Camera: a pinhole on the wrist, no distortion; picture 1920 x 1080 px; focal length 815.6 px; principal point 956.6 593.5 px. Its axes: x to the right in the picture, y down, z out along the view. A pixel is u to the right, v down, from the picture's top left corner.
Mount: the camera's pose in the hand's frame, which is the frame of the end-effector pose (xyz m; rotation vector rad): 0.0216 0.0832 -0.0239 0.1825 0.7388 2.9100
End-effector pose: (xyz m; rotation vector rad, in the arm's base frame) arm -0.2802 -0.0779 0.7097 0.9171 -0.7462 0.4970
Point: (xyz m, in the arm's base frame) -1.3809 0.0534 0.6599
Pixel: outside the picture
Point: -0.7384 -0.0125 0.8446
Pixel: 1754 88
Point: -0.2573 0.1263 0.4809
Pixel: behind the camera
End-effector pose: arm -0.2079 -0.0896 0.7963 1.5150 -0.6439 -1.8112
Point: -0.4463 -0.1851 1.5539
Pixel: 1758 299
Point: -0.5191 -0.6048 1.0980
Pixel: 816 340
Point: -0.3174 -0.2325 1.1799
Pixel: 1537 261
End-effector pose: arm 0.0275 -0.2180 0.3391 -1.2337 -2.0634 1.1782
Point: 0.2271 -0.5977 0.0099
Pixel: outside the picture
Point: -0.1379 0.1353 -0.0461
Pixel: 190 211
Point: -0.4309 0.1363 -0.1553
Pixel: 319 588
